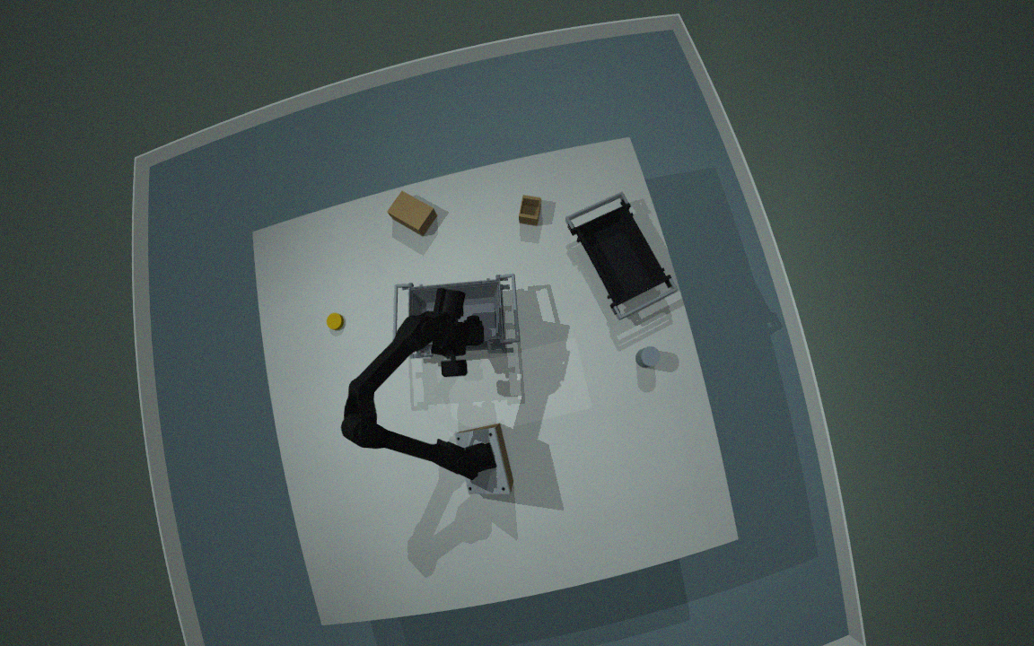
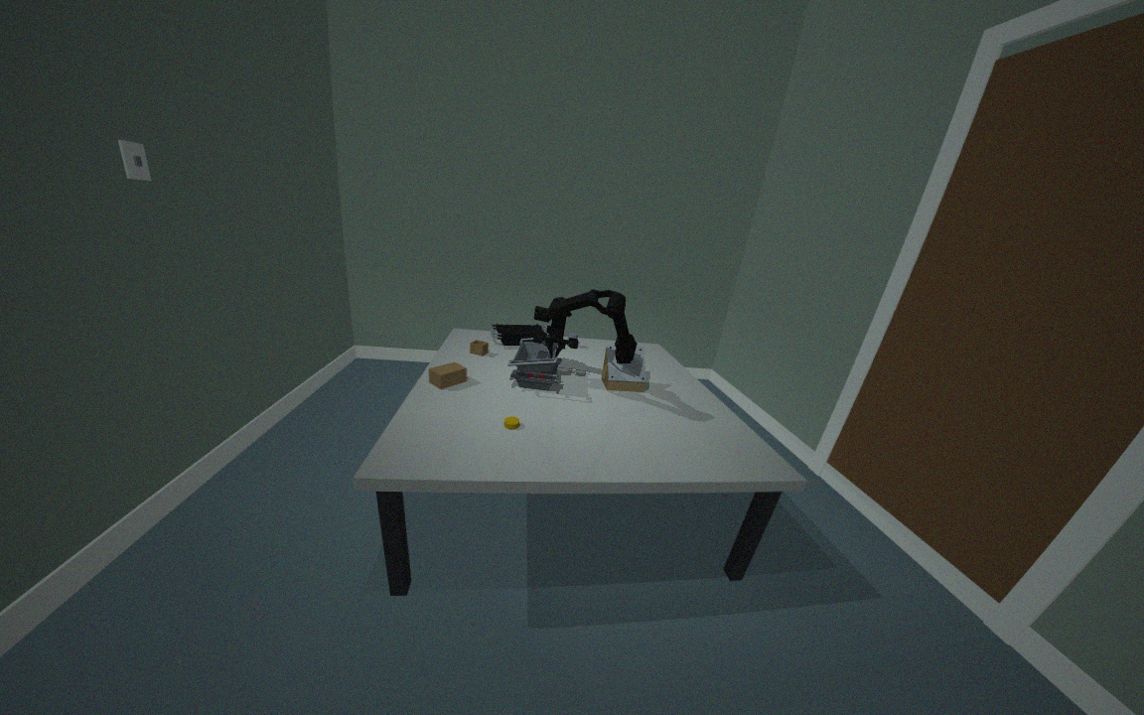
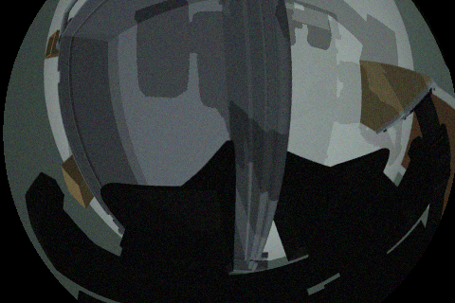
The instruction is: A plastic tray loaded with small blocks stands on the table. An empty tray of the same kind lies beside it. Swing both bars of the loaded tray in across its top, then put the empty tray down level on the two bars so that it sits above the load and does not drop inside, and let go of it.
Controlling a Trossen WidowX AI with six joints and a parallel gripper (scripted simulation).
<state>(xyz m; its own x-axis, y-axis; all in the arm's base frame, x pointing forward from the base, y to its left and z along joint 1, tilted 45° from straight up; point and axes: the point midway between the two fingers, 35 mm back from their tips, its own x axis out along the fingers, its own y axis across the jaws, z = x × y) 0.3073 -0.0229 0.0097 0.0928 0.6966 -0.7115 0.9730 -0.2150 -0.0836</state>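
Right now the tray is 7 cm ahead of my gripper tip, 2 cm to the right of it and 2 cm above it. Also, from my gripper tip: small open box 33 cm ahead, 30 cm to the right, 9 cm below; yellow disc 18 cm ahead, 36 cm to the left, 9 cm below.
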